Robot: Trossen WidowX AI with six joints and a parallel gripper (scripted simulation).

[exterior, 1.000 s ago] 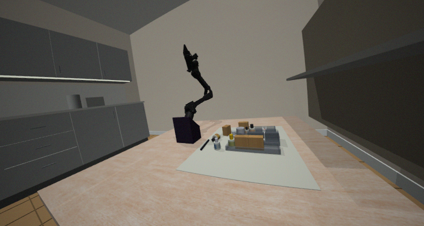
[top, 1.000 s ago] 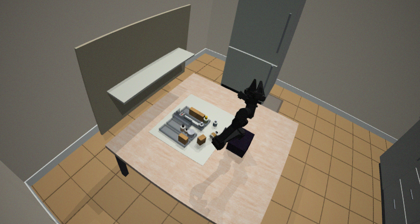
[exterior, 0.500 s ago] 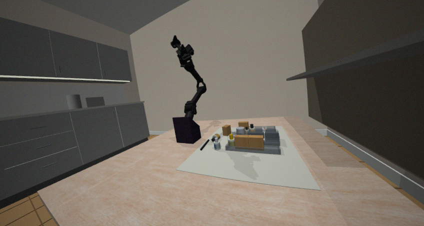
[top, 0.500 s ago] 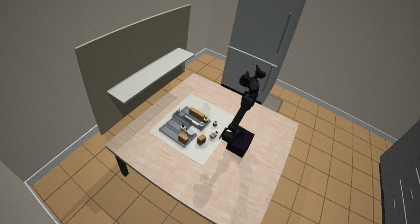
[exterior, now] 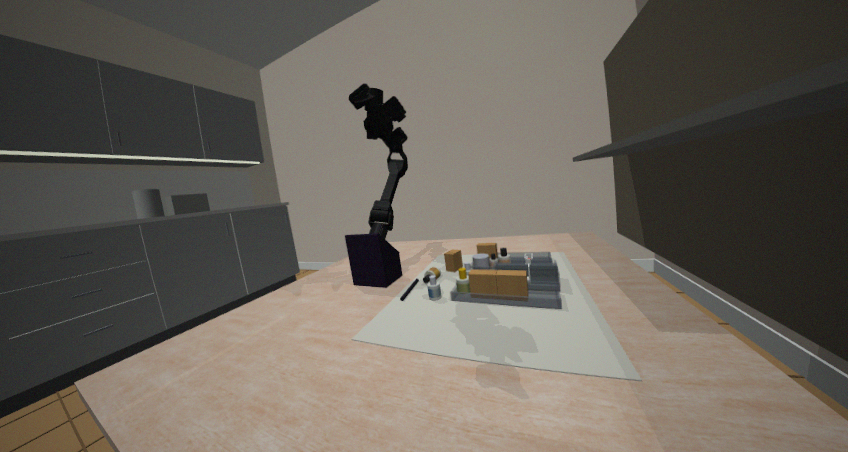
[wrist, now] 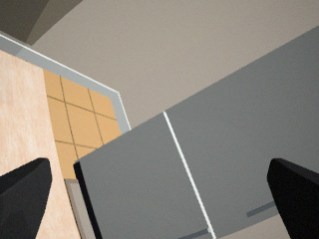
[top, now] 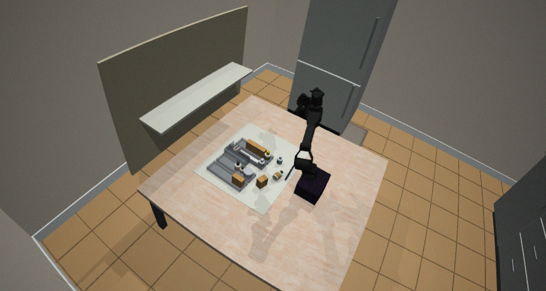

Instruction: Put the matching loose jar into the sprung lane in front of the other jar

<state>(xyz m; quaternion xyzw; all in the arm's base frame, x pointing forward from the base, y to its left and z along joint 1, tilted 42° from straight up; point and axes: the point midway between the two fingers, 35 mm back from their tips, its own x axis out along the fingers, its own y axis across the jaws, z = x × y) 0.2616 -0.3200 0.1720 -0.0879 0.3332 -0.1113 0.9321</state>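
My gripper tip is now 130 mm short of the pale mat, 210 mm to the right of it and 520 mm above it. Also, from my gripper tip: wall shelf (580 mm ahead, 280 mm to the left, 160 mm below); black stick (90 mm behind, 110 mm to the left, 520 mm below).
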